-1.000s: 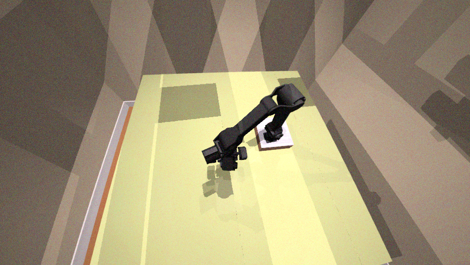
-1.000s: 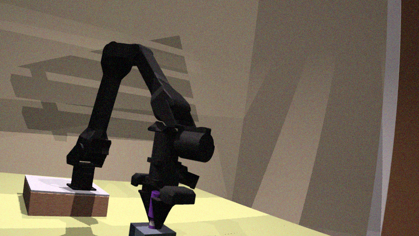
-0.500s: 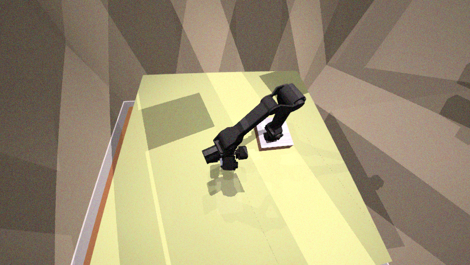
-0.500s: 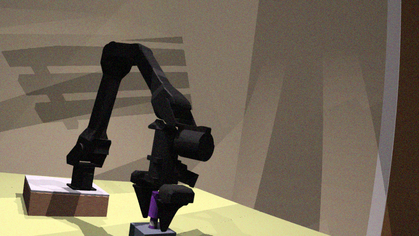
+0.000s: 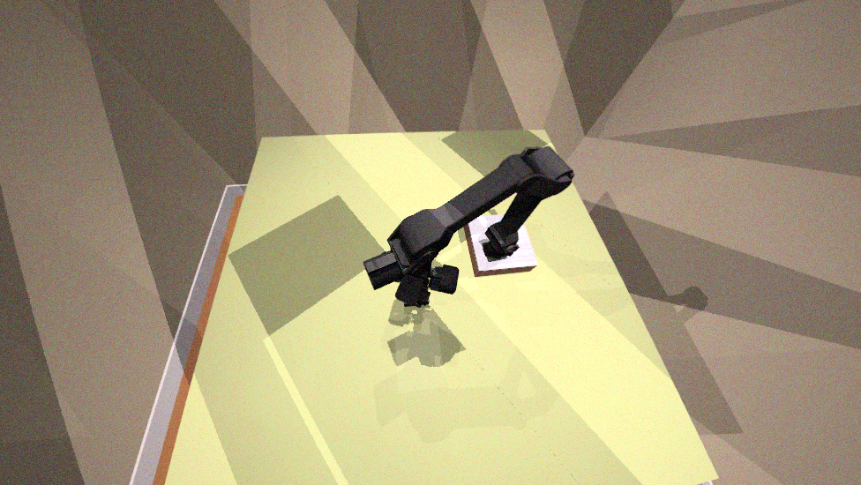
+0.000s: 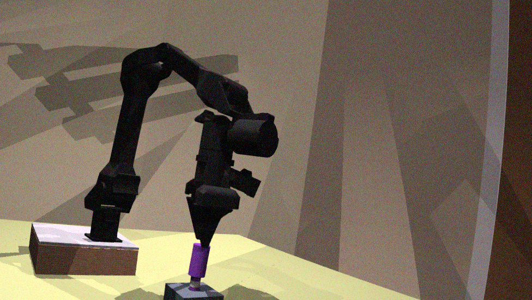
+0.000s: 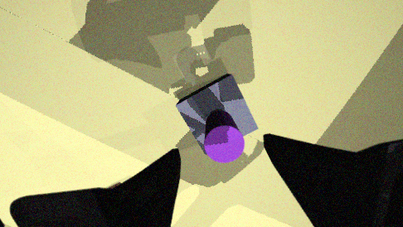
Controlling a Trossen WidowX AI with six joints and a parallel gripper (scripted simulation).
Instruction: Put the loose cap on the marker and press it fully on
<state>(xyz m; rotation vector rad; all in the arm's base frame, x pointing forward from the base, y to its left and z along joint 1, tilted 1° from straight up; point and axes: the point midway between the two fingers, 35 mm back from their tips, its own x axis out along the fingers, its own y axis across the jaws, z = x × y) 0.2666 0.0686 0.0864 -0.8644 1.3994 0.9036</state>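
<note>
Now: gripper tip 30 mm above the purple marker cap.
</note>
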